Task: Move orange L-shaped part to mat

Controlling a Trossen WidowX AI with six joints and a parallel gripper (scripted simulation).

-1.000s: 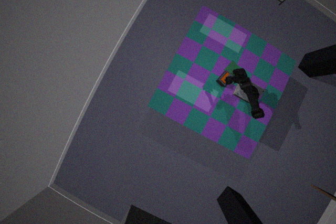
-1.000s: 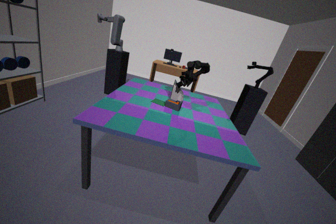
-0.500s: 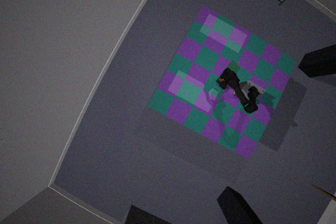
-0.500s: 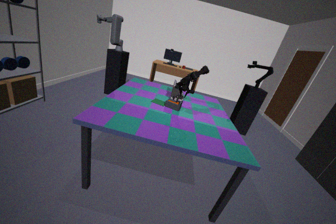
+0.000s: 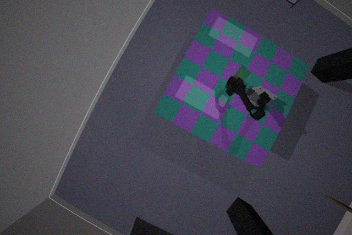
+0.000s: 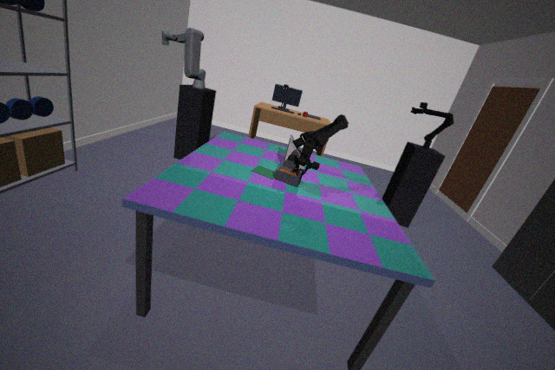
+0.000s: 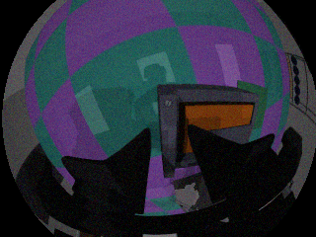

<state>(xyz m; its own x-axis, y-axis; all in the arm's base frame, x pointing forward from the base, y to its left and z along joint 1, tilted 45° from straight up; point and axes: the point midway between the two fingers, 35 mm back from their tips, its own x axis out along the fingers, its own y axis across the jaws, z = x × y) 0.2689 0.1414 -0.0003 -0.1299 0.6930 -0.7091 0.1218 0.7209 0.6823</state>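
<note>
My gripper tip is now 2 cm past the orange L-shaped part, 6 cm to the left of it and 2 cm above it. Round my gripper tip: green mat: 4 cm behind, 22 cm to the right, 9 cm below.
</note>
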